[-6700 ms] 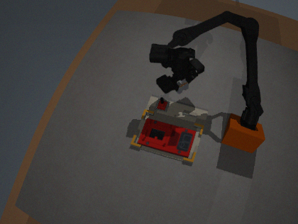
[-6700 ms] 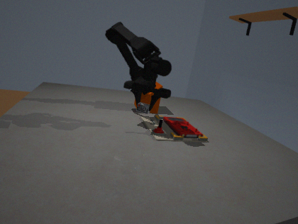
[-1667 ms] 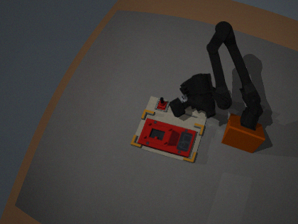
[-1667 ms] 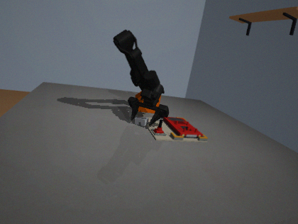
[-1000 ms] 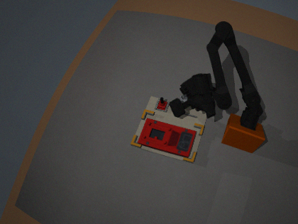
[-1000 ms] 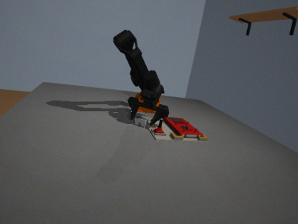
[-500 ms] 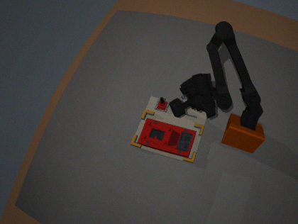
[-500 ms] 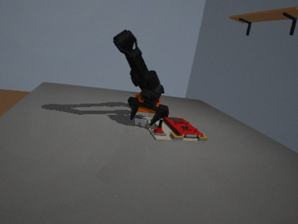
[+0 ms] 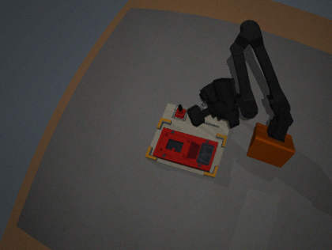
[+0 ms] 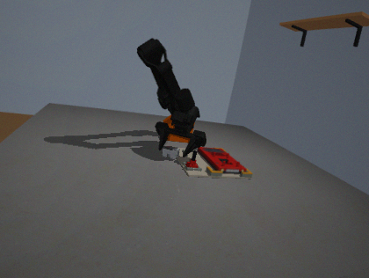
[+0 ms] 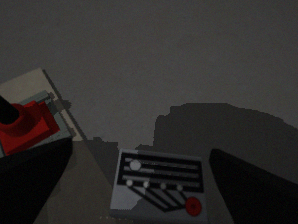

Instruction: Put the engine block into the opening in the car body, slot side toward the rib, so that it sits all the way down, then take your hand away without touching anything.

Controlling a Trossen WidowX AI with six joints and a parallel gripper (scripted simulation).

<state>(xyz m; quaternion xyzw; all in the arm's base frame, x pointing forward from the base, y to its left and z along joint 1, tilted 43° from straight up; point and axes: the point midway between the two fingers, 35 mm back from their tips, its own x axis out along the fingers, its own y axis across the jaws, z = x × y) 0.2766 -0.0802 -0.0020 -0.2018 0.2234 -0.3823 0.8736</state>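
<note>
My gripper tip is 20 mm past the grey engine block and 10 mm above it. From my gripper tip the other things lie so: stand: 70 mm to the left, 60 mm ahead, 10 mm above.
</note>
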